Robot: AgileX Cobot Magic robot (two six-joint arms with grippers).
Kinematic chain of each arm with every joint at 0, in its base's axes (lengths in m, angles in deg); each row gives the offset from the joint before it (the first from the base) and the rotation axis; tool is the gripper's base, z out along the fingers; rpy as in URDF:
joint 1: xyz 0 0 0.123 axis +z
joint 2: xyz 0 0 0 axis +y
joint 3: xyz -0.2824 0 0.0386 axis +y
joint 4: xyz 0.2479 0 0.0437 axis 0.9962 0 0.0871
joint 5: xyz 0 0 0 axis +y
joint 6: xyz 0.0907 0 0.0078 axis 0.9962 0 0.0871
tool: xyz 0 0 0 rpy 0 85 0
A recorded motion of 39 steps. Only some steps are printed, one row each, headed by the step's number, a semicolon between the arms.
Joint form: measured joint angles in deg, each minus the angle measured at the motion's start. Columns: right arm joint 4, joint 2, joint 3, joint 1, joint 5, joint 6; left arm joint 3, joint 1, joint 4, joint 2, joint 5, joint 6.
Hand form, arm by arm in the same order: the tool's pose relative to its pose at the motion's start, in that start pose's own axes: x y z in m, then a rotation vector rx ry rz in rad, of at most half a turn. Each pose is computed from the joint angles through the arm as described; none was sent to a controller.
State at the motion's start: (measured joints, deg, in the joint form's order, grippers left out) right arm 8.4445 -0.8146 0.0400 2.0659 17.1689 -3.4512; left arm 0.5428 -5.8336 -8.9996 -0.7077 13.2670 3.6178
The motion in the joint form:
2: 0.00 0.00 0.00 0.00 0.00 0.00; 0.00 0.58 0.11 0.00 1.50 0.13
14: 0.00 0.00 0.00 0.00 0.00 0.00; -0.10 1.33 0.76 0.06 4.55 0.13
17: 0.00 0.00 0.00 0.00 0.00 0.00; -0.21 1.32 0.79 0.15 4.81 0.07
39: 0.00 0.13 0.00 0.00 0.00 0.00; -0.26 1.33 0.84 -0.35 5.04 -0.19
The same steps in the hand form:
2: 0.0000 0.0000 0.0000 0.0000 0.0000 0.0000; 0.0023 0.0004 0.0000 -0.0087 0.0252 0.0026
14: 0.0000 0.0000 0.0000 0.0000 0.0000 0.0000; 0.0066 0.0011 -0.0003 -0.0212 0.0768 0.0110
17: 0.0000 0.0000 0.0000 0.0000 0.0000 0.0000; 0.0064 0.0010 -0.0004 -0.0209 0.0810 0.0104
39: 0.0001 0.0000 0.0002 0.0002 0.0023 0.0001; 0.0061 0.0010 -0.0011 -0.0205 0.0754 0.0071

